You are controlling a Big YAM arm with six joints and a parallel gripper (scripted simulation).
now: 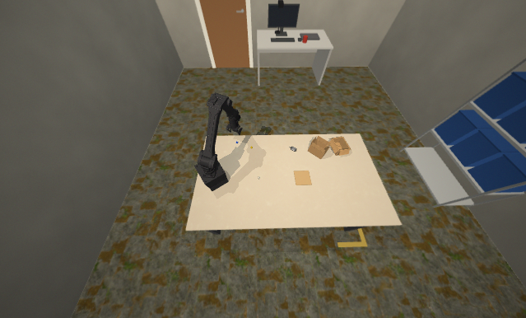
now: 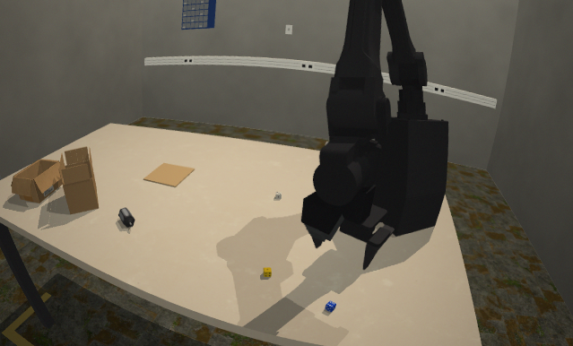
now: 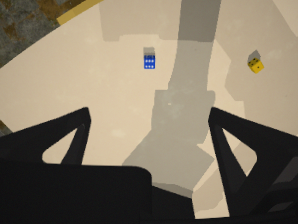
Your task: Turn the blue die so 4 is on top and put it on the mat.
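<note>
My gripper is now 140 mm above the blue die. From my hand the other things lie so: mat 630 mm ahead, 390 mm to the right, 150 mm below; yellow die 150 mm ahead, 140 mm below, 60 mm to the right; white die 400 mm to the right, 240 mm ahead, 140 mm below.
</note>
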